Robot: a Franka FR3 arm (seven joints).
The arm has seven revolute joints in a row. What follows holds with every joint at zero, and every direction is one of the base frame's.
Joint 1 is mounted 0.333 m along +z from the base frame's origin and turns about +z.
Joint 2 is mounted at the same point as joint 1 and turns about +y.
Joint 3 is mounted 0.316 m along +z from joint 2 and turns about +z.
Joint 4 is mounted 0.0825 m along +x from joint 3 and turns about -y.
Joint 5 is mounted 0.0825 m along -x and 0.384 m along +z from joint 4 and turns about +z.
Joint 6 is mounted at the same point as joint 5 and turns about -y.
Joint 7 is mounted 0.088 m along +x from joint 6 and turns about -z.
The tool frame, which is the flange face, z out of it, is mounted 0.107 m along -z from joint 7; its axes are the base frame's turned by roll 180, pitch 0 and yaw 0 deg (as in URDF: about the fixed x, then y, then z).
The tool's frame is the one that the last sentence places.
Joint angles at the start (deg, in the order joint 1, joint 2, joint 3, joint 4, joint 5, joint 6, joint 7):
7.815, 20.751, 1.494, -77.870, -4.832, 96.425, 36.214
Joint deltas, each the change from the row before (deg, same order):
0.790, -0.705, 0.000, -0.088, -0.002, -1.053, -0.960
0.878, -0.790, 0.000, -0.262, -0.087, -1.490, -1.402
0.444, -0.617, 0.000, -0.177, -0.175, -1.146, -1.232
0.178, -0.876, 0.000, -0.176, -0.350, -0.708, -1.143
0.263, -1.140, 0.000, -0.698, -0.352, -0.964, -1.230
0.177, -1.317, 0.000, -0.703, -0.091, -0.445, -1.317
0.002, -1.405, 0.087, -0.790, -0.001, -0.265, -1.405
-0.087, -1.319, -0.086, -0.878, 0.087, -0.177, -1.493
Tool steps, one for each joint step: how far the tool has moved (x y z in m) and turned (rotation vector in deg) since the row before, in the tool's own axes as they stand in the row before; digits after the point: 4 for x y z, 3 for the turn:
-0.0087, -0.0043, -0.0064, -0.269, -0.274, -1.701
-0.0103, -0.0043, -0.0052, -0.639, -0.650, -2.244
-0.0064, -0.0010, -0.0040, -0.555, -0.441, -1.649
-0.0048, 0.0021, -0.0073, -0.327, 0.209, -1.276
-0.0071, 0.0022, -0.0054, -0.603, -0.223, -1.464
-0.0068, 0.0026, -0.0078, -0.032, 0.228, -1.438
-0.0067, 0.0034, -0.0081, 0.148, 0.325, -1.436
-0.0053, 0.0051, -0.0062, 0.150, 0.198, -1.282

